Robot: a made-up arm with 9 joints.
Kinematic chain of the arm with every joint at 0, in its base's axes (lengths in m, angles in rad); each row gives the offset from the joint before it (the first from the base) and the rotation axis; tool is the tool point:
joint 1: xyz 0 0 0.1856 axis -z
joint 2: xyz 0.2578 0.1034 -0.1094 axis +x
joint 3: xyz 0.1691 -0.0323 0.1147 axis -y
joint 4: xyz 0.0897 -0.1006 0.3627 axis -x
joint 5: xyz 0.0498 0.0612 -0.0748 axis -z
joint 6: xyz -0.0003 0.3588 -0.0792 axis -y
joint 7: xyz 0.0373 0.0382 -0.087 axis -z
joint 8: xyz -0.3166 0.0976 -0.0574 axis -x
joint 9: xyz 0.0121 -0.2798 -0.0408 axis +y
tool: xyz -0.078 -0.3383 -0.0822
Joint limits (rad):
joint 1: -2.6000..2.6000
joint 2: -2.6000..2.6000
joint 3: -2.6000..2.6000
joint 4: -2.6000..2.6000
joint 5: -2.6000..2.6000
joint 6: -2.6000..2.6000
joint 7: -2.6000..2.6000
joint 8: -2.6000..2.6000
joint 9: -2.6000..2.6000
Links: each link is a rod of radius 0.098 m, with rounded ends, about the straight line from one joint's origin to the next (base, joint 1, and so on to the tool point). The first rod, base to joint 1, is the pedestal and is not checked.
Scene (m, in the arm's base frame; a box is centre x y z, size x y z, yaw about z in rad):
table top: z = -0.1
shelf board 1: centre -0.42 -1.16 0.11 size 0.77 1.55 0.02 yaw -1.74
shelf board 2: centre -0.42 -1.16 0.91 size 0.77 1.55 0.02 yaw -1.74
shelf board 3: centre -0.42 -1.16 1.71 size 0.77 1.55 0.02 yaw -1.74
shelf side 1: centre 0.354 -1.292 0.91 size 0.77 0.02 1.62 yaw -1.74
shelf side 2: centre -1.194 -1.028 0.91 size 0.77 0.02 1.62 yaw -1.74
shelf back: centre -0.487 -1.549 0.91 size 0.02 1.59 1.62 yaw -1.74
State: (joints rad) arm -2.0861 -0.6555 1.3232 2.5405 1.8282 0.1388 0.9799 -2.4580 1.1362
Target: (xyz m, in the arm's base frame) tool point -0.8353 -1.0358 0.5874
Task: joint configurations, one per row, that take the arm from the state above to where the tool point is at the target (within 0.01 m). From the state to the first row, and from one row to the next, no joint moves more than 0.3 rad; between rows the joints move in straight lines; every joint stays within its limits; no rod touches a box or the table.
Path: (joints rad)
1: -1.9431 -0.3657 1.3383 2.5702 1.7844 0.3242 1.2014 -2.5290 1.1325
2: -1.8002 -0.0758 1.3535 2.6000 1.7406 0.5096 1.4229 -2.6000 1.1288
3: -1.7567 -0.0314 1.3261 2.6000 1.8517 0.5792 1.6345 -2.6000 1.1198
4: -1.7132 0.0130 1.2987 2.6000 1.9628 0.6487 1.8461 -2.6000 1.1108
5: -1.6698 0.0575 1.2713 2.6000 2.0739 0.7183 2.0577 -2.6000 1.1017
6: -1.7562 -0.2236 1.3265 2.6000 2.0516 0.5759 1.7601 -2.5918 1.1107
7: -1.8426 -0.5046 1.3818 2.6000 2.0293 0.4335 1.4625 -2.5836 1.1197
8: -1.9290 -0.7856 1.4370 2.6000 2.0071 0.2911 1.1649 -2.5754 1.1286

